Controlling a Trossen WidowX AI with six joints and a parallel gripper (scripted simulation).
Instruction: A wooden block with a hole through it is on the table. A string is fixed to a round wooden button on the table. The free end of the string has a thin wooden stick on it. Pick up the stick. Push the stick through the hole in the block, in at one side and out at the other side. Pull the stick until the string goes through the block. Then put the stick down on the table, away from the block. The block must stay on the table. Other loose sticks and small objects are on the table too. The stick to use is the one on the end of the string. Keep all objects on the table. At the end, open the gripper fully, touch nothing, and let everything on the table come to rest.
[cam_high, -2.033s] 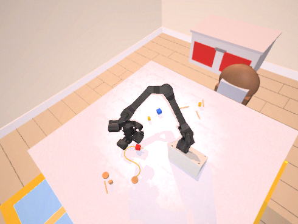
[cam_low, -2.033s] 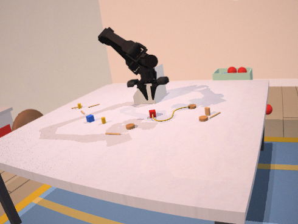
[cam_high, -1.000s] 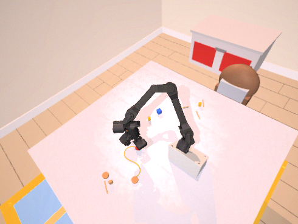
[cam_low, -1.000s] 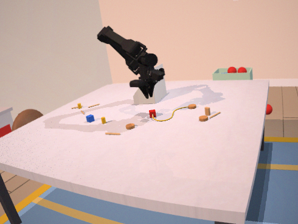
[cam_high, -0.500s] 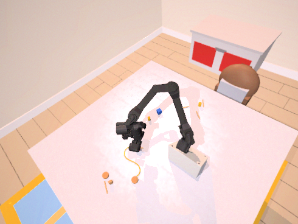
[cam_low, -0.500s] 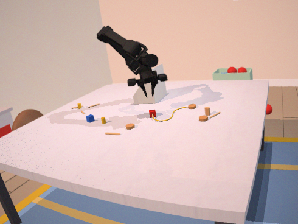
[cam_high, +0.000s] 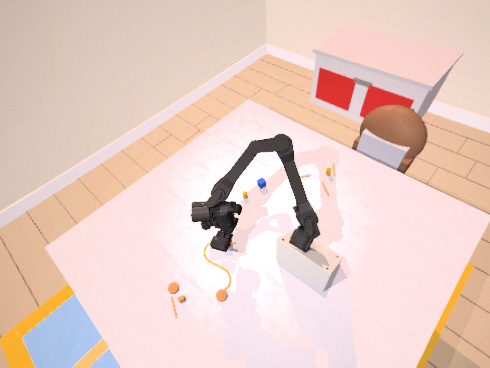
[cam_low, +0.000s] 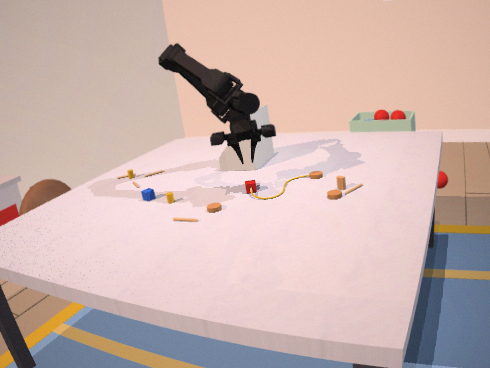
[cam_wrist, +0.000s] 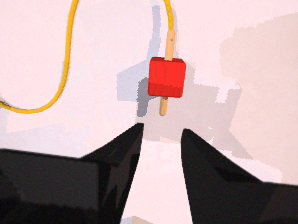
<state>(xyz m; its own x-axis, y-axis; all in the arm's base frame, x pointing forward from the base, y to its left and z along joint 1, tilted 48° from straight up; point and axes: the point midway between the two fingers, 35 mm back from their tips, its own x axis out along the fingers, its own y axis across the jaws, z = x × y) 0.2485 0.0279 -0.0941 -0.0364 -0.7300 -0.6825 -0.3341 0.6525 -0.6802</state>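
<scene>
Right now my gripper tip is 20 mm short of the red block, 10 mm to the right of it and 70 mm above it. The rest, counted from my gripper tip: thin wooden stick 30 mm ahead, 10 mm to the left, 70 mm below; then yellow peg 100 mm ahead, 220 mm to the right, 70 mm below; then small wooden block 20 mm ahead, 270 mm to the left, 60 mm below.
</scene>
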